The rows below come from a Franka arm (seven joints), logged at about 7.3 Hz.
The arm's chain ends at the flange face. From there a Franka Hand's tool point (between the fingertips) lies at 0.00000 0.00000 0.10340 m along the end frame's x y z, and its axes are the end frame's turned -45 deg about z.
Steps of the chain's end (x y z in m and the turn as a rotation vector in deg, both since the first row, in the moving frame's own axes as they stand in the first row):
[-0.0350, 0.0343, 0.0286, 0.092, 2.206, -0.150]
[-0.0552, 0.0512, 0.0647, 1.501, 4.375, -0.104]
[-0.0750, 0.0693, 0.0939, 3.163, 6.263, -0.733]
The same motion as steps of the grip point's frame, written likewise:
[-0.0461, 0.0022, 0.0285, -1.495, 1.625, -0.150]
[-0.0677, 0.0008, 0.0644, -2.032, 4.155, -0.104]
[-0.0900, -0.0002, 0.0931, -2.192, 6.665, -0.733]

